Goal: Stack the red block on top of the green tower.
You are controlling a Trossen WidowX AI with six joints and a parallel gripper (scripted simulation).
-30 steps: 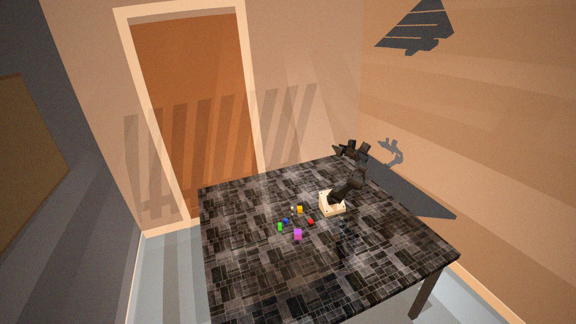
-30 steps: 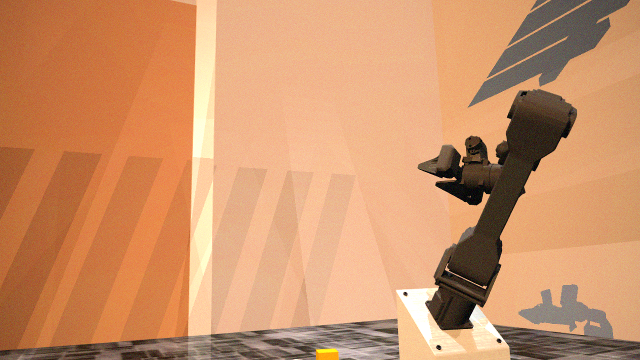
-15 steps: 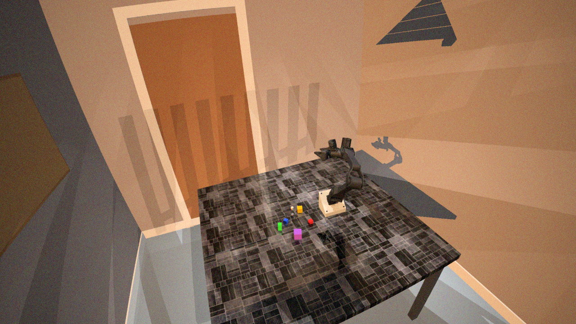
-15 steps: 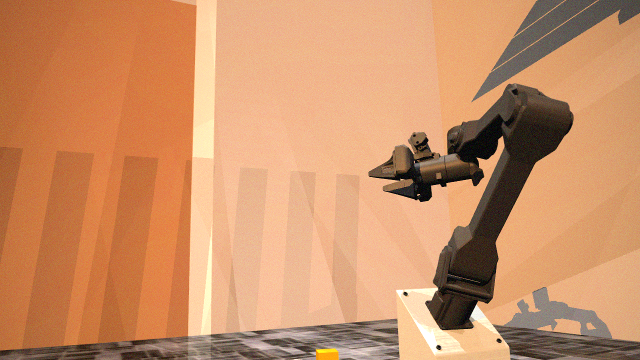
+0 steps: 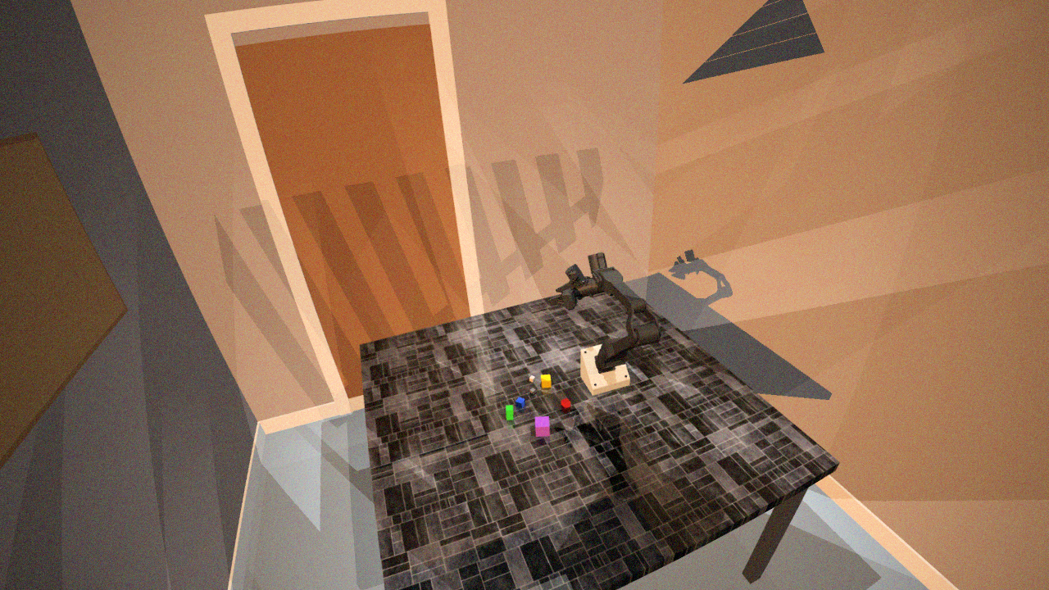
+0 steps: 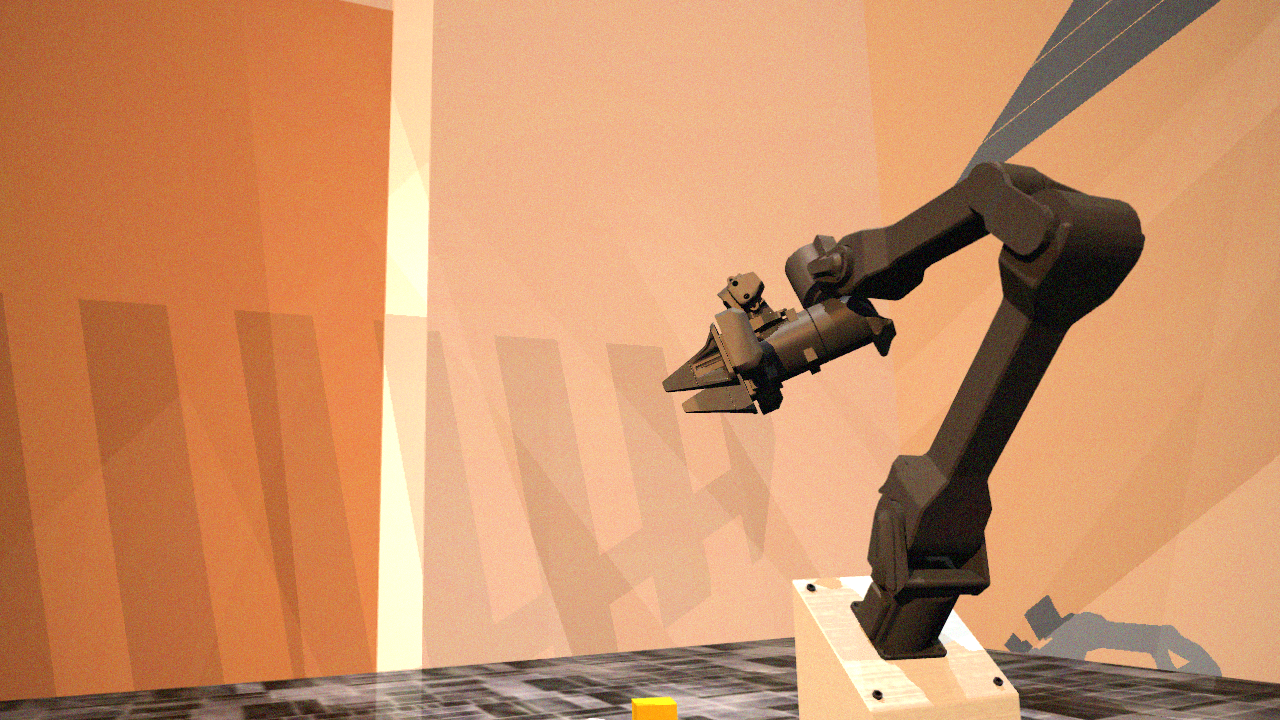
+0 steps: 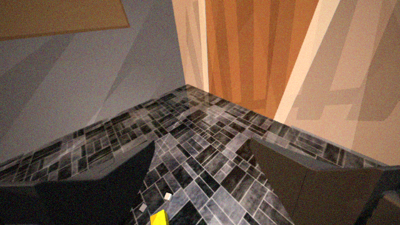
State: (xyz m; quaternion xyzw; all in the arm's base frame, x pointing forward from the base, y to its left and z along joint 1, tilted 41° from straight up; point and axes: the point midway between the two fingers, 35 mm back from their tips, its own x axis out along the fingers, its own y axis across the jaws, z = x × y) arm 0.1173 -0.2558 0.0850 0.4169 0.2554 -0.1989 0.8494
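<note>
My gripper tip is 29 cm above the red block, 23 cm to the right of it and 4 cm short of it. From my gripper tip the other things lie so: yellow block 29 cm below, 10 cm to the left, 7 cm ahead; then blue block 29 cm below, 18 cm to the left, 18 cm ahead; then magenta block 32 cm to the left, 28 cm below, 14 cm ahead.
</note>
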